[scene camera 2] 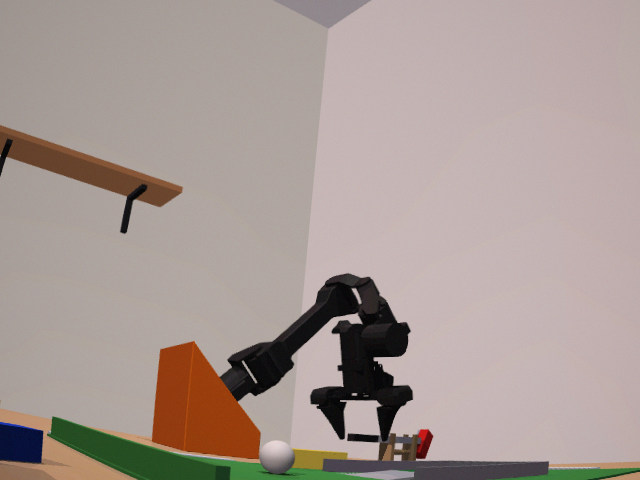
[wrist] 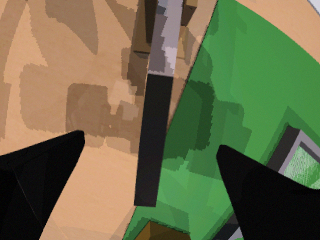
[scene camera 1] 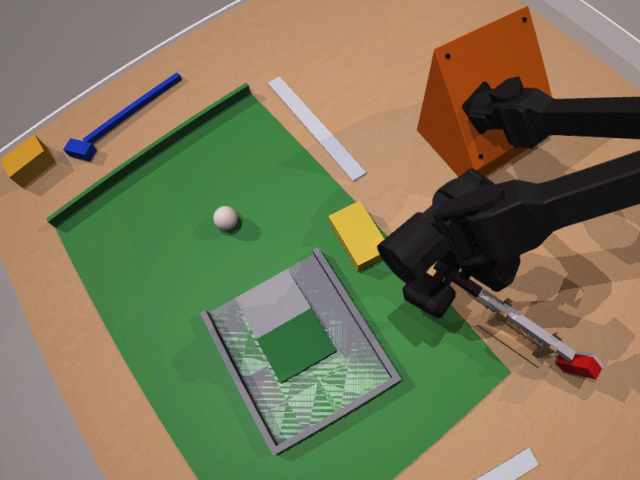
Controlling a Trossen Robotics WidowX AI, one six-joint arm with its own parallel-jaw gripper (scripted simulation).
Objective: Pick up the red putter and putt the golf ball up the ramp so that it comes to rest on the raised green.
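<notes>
Visible: a dark green wall point(scene camera 1: 124, 169), a blue putter point(scene camera 1: 84, 150) and a green mat point(scene camera 1: 147, 250). The wrist view also shows the mat point(wrist: 247, 85), while the putter is out of frame in the wrist view. My gripper point(scene camera 2: 363, 440), visible too as the gripper point(scene camera 1: 455, 278) and the gripper point(wrist: 153, 145), is open with nothing in its grasp.
</notes>
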